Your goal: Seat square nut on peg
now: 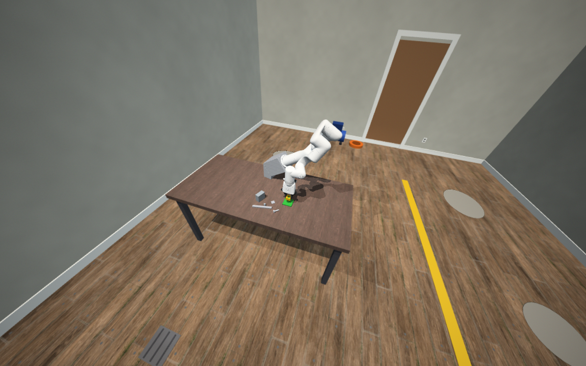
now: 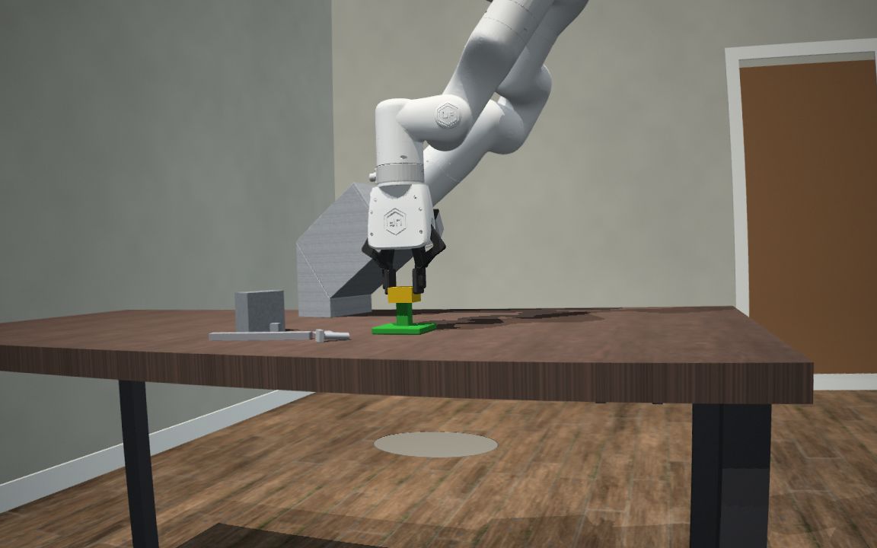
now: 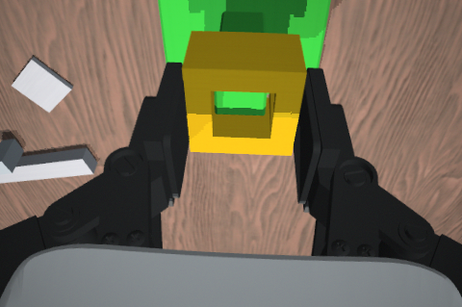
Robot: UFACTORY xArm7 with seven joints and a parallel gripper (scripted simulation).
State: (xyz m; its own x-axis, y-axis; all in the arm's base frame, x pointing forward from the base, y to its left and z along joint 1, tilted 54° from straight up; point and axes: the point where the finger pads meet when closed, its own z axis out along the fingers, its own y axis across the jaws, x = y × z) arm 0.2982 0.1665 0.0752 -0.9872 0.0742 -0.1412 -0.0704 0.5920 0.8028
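Now: the small grey square tile 50 mm ahead of my hand, 120 mm to the right of it and 80 mm below it. Also, from my hand: grey bolt 140 mm ahead, 60 mm to the right, 70 mm below; grey block 70 mm ahead, 240 mm to the right, 40 mm below; flat grey bar 140 mm ahead, 180 mm to the right, 70 mm below.
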